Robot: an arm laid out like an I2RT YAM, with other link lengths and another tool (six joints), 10 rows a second.
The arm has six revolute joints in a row. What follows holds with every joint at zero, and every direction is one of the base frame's. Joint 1 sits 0.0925 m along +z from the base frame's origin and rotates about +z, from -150 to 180 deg. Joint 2 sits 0.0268 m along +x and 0.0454 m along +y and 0.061 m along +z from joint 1 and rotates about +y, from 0 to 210 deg. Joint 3 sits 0.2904 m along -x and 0.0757 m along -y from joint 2 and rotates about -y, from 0 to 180 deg. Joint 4 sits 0.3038 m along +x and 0.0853 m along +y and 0.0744 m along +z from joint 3 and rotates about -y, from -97 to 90 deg. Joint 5 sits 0.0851 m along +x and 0.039 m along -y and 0.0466 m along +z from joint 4 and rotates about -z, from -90 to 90 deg. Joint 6 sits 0.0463 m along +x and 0.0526 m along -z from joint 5 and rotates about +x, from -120 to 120 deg. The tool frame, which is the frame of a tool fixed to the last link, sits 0.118 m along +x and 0.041 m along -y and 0.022 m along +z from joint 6; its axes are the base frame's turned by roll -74.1, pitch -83.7 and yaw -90 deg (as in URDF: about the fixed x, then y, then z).
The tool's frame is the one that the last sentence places.
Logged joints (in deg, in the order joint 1, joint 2, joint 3, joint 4, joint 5, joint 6), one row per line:
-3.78, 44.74, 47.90, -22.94, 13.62, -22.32
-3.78, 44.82, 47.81, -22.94, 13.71, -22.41
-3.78, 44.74, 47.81, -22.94, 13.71, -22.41
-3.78, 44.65, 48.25, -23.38, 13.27, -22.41
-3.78, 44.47, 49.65, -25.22, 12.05, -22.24
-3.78, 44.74, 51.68, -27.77, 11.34, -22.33
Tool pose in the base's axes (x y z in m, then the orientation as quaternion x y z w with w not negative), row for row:
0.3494, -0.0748, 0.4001, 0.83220, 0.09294, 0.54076, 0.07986
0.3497, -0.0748, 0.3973, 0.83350, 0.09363, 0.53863, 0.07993
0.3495, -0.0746, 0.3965, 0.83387, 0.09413, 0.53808, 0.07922
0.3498, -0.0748, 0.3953, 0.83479, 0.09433, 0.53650, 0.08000
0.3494, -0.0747, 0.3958, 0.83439, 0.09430, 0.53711, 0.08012
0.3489, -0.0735, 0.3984, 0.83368, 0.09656, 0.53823, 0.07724
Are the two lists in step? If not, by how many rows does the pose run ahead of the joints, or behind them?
The pose runs 2 rows behind the joints: the pose in row i belongs to the joints in row i - 2.
